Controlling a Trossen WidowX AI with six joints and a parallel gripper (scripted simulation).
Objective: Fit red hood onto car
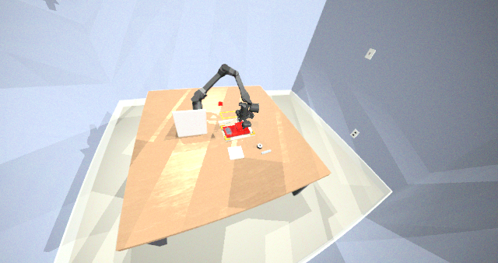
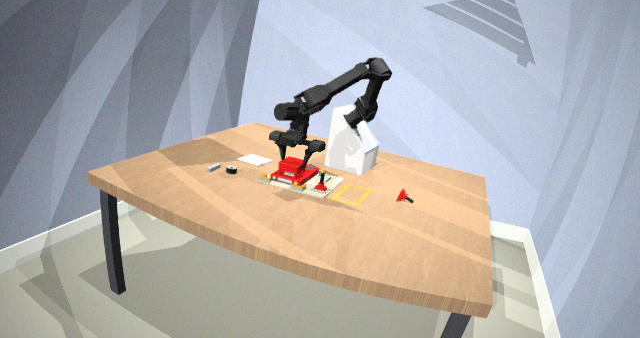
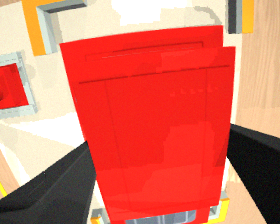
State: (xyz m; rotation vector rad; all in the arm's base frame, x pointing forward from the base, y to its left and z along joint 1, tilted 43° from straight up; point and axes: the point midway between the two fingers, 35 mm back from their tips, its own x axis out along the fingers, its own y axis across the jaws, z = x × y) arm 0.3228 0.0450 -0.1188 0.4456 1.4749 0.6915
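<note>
Right now my gripper tip is 3 cm above the engine block. From my gripper tip the other things lie so: red hood right at my gripper tip.
</note>
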